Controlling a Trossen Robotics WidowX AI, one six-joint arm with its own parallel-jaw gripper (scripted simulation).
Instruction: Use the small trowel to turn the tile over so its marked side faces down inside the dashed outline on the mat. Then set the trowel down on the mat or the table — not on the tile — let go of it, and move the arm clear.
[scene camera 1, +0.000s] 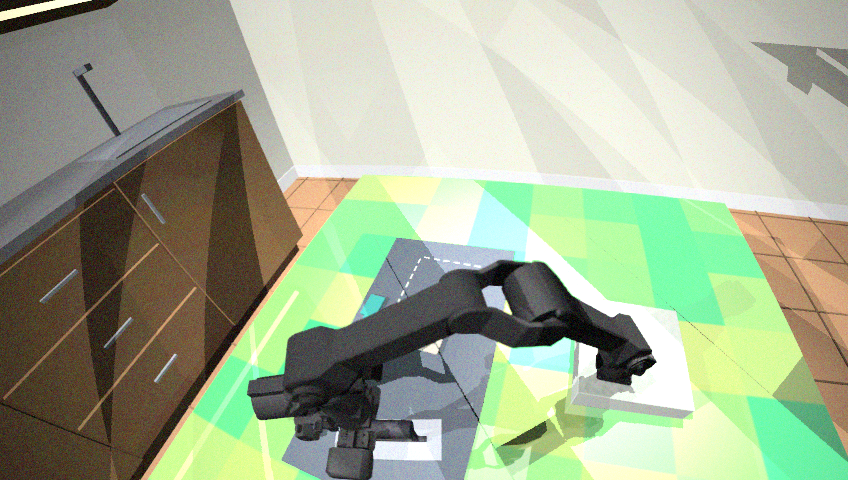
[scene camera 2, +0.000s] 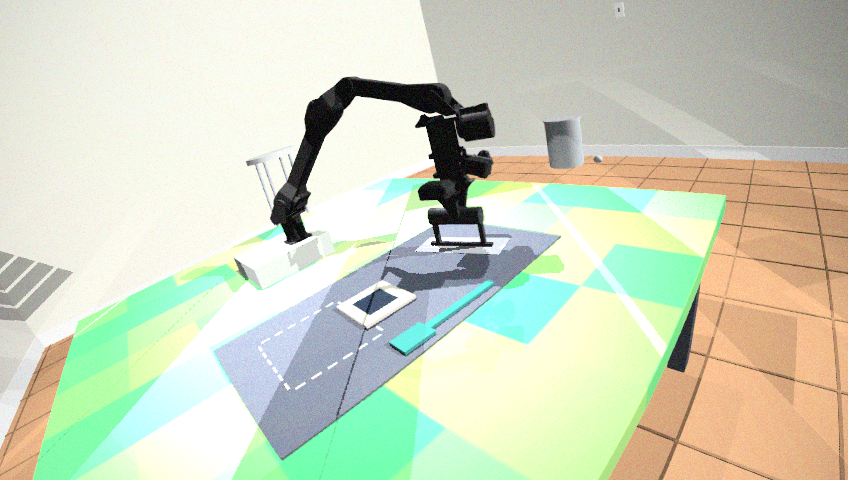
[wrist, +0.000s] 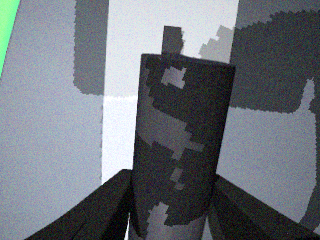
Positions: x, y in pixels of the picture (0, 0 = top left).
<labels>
The gripper (scene camera 2: 460, 217) is 0.79 m from the lens. A tile (scene camera 2: 374, 304): 0.67 m from the lens. A teal flat tool (scene camera 2: 415, 336): 0.56 m from the lens. The marked spots on the tile and the teal flat tool are 0.14 m apart.
</labels>
